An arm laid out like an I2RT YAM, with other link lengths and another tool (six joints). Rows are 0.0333 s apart.
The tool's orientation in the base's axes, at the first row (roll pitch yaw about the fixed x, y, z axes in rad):
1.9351 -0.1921 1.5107
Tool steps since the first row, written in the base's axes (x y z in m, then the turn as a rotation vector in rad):
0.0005 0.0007 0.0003 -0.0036 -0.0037 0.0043
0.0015 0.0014 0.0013 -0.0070 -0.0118 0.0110
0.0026 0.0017 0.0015 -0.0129 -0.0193 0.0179
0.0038 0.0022 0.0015 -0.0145 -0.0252 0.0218
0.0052 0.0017 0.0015 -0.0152 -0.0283 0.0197
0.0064 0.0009 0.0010 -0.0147 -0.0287 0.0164
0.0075 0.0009 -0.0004 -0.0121 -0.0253 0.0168
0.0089 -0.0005 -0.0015 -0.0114 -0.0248 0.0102
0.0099 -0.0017 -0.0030 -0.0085 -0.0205 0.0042
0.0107 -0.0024 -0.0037 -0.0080 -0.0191 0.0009
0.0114 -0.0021 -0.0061 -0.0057 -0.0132 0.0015
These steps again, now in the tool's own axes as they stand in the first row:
0.0008 0.0003 0.0004 -0.0030 0.0034 -0.0049
0.0017 0.0014 0.0010 -0.0099 0.0100 -0.0105
0.0021 0.0019 0.0019 -0.0163 0.0158 -0.0186
0.0027 0.0022 0.0031 -0.0214 0.0200 -0.0215
0.0023 0.0028 0.0044 -0.0249 0.0185 -0.0215
0.0015 0.0029 0.0057 -0.0259 0.0157 -0.0198
0.0012 0.0020 0.0072 -0.0223 0.0163 -0.0175
-0.0003 0.0018 0.0089 -0.0230 0.0104 -0.0145
-0.0017 0.0010 0.0103 -0.0198 0.0050 -0.0097
-0.0024 0.0008 0.0113 -0.0190 0.0019 -0.0080
-0.0026 -0.0012 0.0128 -0.0130 0.0020 -0.0060

